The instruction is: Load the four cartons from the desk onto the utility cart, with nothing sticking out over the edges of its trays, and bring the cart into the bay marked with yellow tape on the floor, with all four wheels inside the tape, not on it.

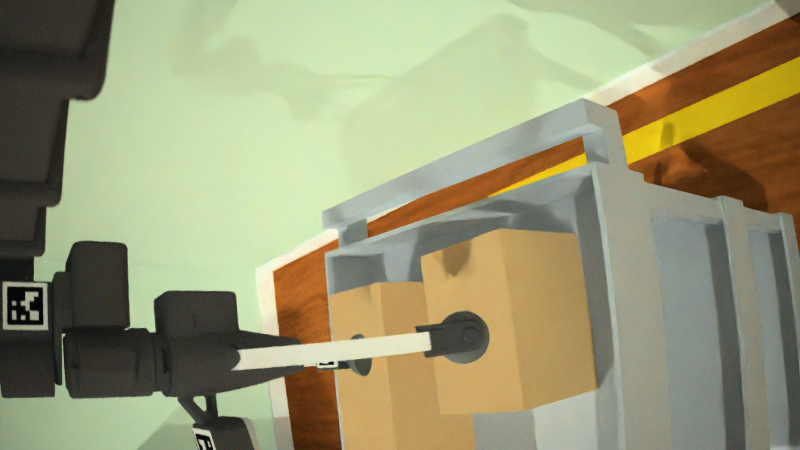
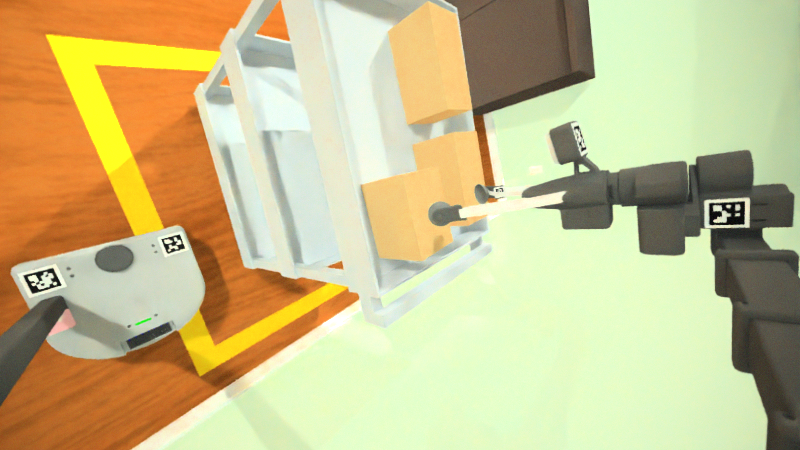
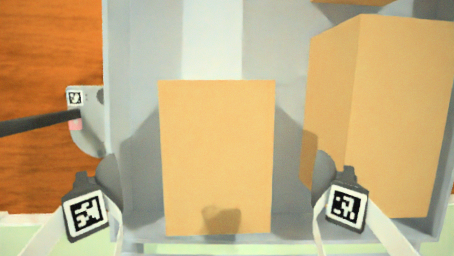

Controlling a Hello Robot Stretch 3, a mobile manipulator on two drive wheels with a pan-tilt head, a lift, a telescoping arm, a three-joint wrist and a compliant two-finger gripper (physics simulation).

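Seen in the pictures: gripper, fingertip midpoint: [image 1: 423, 345] [image 2: 453, 204] [image 3: 217, 171]; robot's base at its link origin: [image 2: 115, 256].
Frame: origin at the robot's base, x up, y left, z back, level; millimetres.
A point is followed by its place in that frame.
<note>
A tan carton [image 1: 548, 313] @(x 862, y -381, z 35 mm) [image 2: 402, 223] @(x 885, y -381, z 39 mm) [image 3: 217, 150] @(x 912, y -436, z 21 mm) stands in the top tray of the grey utility cart [image 1: 609, 279] @(x 864, y -307, z 52 mm) [image 2: 324, 123] @(x 821, y -315, z -165 mm) [image 3: 106, 65] @(x 864, y -314, z -65 mm), near its handle end. A second carton [image 1: 358, 313] @(x 912, y -613, z 72 mm) [image 2: 453, 156] @(x 903, y -570, z -60 mm) [image 3: 395, 115] @(x 912, y -619, z -13 mm) stands beside it, with a gap between them. A third carton [image 2: 430, 61] @(x 892, y -570, z -264 mm) [image 3: 355, 1] @(x 806, y -629, z -159 mm) stands farther along the tray. A fourth carton does not show. My gripper [image 1: 415, 345] @(x 969, y -435, z 21 mm) [image 2: 462, 203] @(x 969, y -435, z 21 mm) [image 3: 217, 171] @(x 969, y -435, z 21 mm) is open above the first carton, with its fingertips apart from the carton's sides. Yellow tape [image 1: 710, 111] @(x 1, y -457, z 457 mm) [image 2: 100, 128] @(x 1, y -85, z -389 mm) shows around part of the cart. The cart's wheels are hidden.
My base [image 2: 134, 296] @(x 160, y -5, z 113 mm) [image 3: 87, 120] @(x 160, y 88, z 94 mm) stands over one tape line beside the cart. A pale green wall [image 1: 223, 139] @(x 801, y -1306, z 584 mm) [image 2: 503, 363] @(x 861, y -705, z 595 mm) with a white skirting board [image 1: 643, 81] @(x 34, y -598, z 584 mm) [image 2: 240, 386] @(x 59, y -166, z 592 mm) runs along the handle end. A dark brown piece of furniture [image 2: 531, 50] @(x 667, y -2099, z -593 mm) stands by the cart's far side.
</note>
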